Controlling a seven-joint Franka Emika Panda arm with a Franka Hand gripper.
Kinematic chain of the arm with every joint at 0, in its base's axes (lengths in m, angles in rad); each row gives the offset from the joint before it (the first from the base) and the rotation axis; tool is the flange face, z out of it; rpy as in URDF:
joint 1: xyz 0 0 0.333 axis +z
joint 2: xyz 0 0 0 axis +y
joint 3: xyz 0 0 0.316 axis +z
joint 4: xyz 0.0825 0 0 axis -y
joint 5: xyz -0.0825 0 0.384 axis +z
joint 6: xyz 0 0 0 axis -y
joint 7: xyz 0.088 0 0 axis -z
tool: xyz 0 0 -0.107 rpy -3.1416 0 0
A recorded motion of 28 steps. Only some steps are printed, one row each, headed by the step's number.
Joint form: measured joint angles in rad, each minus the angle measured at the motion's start. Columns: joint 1, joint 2, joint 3, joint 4, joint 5, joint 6, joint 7.
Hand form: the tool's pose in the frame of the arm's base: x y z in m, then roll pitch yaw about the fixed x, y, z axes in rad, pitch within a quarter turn. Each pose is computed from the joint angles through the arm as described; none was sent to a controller.
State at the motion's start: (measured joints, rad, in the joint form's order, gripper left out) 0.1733 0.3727 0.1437 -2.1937 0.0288 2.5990 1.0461
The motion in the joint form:
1: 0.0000 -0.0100 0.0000 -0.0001 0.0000 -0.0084 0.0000
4: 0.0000 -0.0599 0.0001 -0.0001 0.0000 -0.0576 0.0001
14: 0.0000 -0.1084 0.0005 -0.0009 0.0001 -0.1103 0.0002
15: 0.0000 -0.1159 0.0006 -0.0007 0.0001 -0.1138 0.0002
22: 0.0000 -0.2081 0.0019 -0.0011 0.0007 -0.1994 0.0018
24: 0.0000 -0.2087 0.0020 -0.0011 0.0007 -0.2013 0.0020
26: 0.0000 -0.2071 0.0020 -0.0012 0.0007 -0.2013 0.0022
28: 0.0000 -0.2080 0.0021 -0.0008 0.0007 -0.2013 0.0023
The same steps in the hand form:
1: 0.5341 0.1751 0.2227 -3.0769 0.0397 -0.7623
4: 0.5340 0.1748 0.2460 -3.0792 0.0347 -0.7592
14: 0.5319 0.1743 0.2678 -3.0865 0.0326 -0.7561
15: 0.5321 0.1744 0.2717 -3.0833 0.0298 -0.7557
22: 0.5268 0.1735 0.3145 -3.0836 0.0181 -0.7522
24: 0.5266 0.1735 0.3147 -3.0848 0.0187 -0.7523
26: 0.5265 0.1735 0.3138 -3.0862 0.0197 -0.7525
28: 0.5266 0.1736 0.3144 -3.0851 0.0190 -0.7525

